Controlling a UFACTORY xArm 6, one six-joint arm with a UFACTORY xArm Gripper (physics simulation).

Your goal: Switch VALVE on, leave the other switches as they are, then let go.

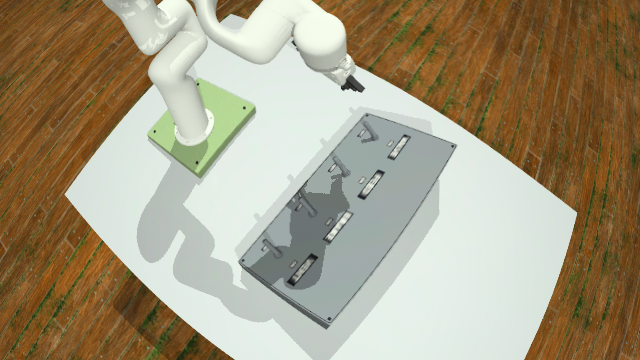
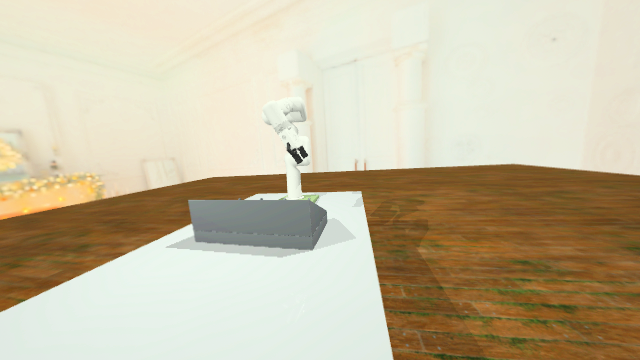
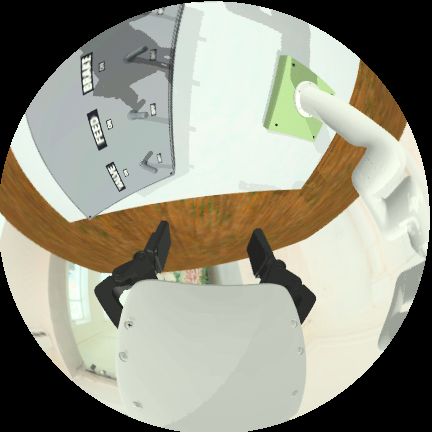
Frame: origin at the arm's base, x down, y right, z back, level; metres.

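Where they show: gripper, fingertip midpoint: [image 2: 303, 160] [image 3: 210, 235]; arm's base, link origin: [image 1: 194, 127] [image 2: 294, 198] [image 3: 307, 98].
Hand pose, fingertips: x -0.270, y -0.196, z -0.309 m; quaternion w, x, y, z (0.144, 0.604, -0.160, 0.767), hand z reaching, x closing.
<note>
Each offset is from my fingertips to the top centre of the thing. "*": to the spot under its first point. Level surfaces: height alone.
The grey switch panel [image 1: 370, 240] [image 2: 252, 220] [image 3: 60, 125] carries a row of levers. The VALVE lever {* dy -0.040, dx +0.183, dz -0.100 m} [image 1: 370, 131] [image 3: 148, 161] stands at the panel's end beside the VALVE label {dy -0.046, dx +0.169, dz -0.179 m} [image 1: 399, 147] [image 3: 115, 176], leaning away from its ON plate {* dy -0.047, dx +0.186, dz -0.153 m} [image 3: 126, 172], toward the robot-side edge. The FEED lever {dy +0.076, dx +0.166, dz -0.099 m} [image 1: 342, 166] [image 3: 138, 115] and BRAKE lever {dy +0.196, dx +0.166, dz -0.102 m} [image 1: 307, 202] [image 3: 136, 54] lean toward the same edge. A further lever {dy +0.316, dx +0.166, dz -0.105 m} [image 1: 272, 248] is at the far end; its label is blurred. My gripper [image 1: 353, 85] [image 2: 298, 154] [image 3: 210, 235] is open and empty, raised above the panel's height and apart from the VALVE lever.
The white table {dx +0.296 m} [image 1: 480, 260] [image 2: 200, 305] [image 3: 225, 140] bears the panel and the green base plate [image 1: 227, 120] [image 3: 280, 105] of the arm. The arm casts a shadow over the BRAKE part of the panel. Wooden floor [image 1: 500, 75] [image 2: 500, 250] lies beyond the table edges.
</note>
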